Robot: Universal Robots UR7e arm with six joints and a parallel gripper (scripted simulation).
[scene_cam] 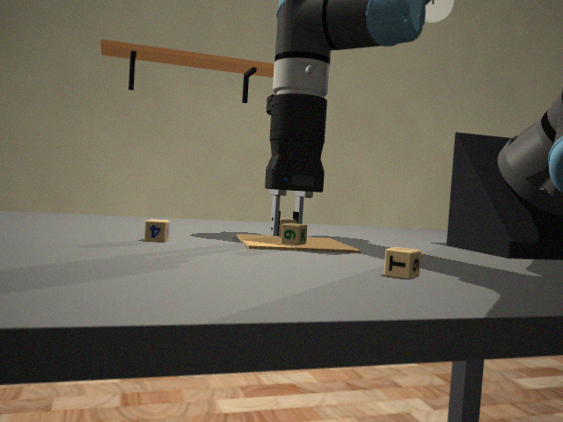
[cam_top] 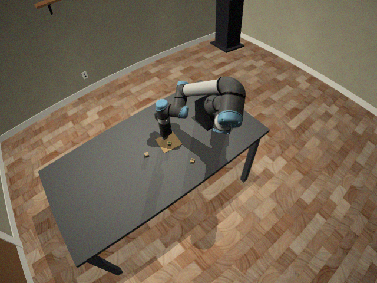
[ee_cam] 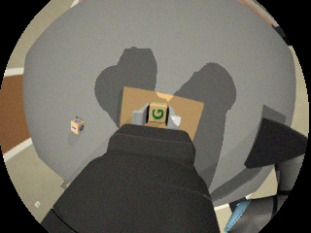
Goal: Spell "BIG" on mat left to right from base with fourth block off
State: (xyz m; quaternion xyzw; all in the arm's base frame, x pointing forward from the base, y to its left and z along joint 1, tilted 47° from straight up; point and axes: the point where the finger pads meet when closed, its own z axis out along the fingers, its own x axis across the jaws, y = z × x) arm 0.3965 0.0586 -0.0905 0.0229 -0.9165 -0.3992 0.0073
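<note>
My gripper is now 40 mm to the right of the tan mat and 20 mm above it. The rest, counted from my hand: T block: 270 mm to the left, 40 mm behind, 10 mm below.
</note>
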